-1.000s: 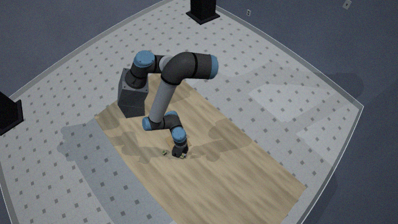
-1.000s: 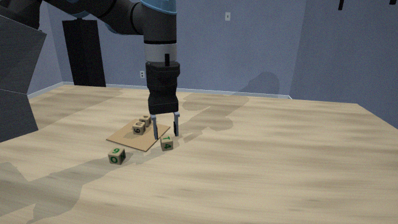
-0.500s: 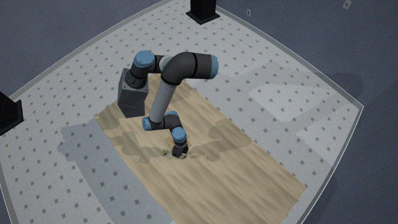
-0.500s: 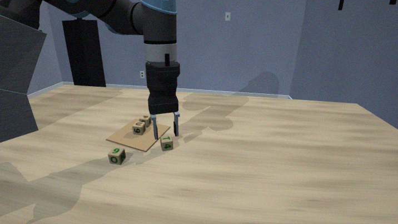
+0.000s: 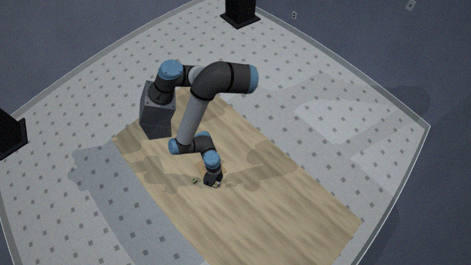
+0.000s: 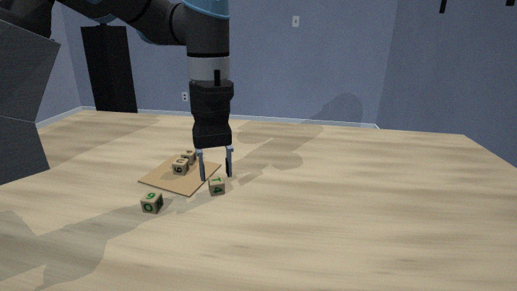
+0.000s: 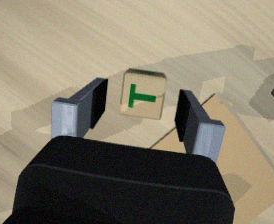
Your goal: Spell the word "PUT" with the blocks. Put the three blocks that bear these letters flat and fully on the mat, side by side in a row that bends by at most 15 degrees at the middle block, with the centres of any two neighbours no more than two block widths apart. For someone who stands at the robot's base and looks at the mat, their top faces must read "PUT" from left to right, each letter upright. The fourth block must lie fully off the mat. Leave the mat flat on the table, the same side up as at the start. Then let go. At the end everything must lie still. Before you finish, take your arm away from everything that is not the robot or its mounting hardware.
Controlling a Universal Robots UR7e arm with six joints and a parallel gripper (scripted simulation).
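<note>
The T block lies 4 cm below my hand. Round my hand: tan mat (11 cm behind, 4 cm to the left, 5 cm below); U block (11 cm behind, 4 cm to the left, 4 cm below); O block (10 cm behind, 9 cm to the right, 4 cm below).
</note>
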